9 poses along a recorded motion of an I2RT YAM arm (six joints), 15 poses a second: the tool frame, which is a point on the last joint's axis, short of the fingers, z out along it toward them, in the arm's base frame.
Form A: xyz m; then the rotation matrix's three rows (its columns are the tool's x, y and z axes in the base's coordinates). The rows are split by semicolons.
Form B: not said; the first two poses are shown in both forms.
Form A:
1: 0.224 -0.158 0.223; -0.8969 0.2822 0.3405; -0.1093 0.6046 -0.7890; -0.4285 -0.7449 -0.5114
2: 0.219 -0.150 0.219; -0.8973 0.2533 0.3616; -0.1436 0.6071 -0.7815; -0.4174 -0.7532 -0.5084
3: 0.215 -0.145 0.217; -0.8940 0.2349 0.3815; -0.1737 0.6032 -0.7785; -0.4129 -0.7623 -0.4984
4: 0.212 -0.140 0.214; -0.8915 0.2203 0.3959; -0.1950 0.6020 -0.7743; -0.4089 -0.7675 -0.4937
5: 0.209 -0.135 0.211; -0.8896 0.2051 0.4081; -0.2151 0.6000 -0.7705; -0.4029 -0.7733 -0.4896
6: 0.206 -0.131 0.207; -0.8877 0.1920 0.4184; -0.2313 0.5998 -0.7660; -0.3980 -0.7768 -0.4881
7: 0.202 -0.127 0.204; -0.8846 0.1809 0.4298; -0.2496 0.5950 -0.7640; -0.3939 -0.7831 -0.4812
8: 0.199 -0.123 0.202; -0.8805 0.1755 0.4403; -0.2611 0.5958 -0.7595; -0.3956 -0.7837 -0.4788
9: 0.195 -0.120 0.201; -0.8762 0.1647 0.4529; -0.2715 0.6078 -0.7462; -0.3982 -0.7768 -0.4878
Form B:
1: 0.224 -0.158 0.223 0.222 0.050 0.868 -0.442
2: 0.219 -0.150 0.219 0.224 0.032 0.868 -0.442
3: 0.215 -0.145 0.217 0.229 0.018 0.865 -0.445
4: 0.212 -0.140 0.214 0.233 0.007 0.864 -0.446
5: 0.209 -0.135 0.211 0.235 -0.003 0.863 -0.447
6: 0.206 -0.131 0.207 0.237 -0.011 0.862 -0.447
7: 0.202 -0.127 0.204 0.239 -0.020 0.860 -0.450
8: 0.199 -0.123 0.202 0.243 -0.025 0.860 -0.449
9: 0.195 -0.120 0.201 0.247 -0.031 0.862 -0.442
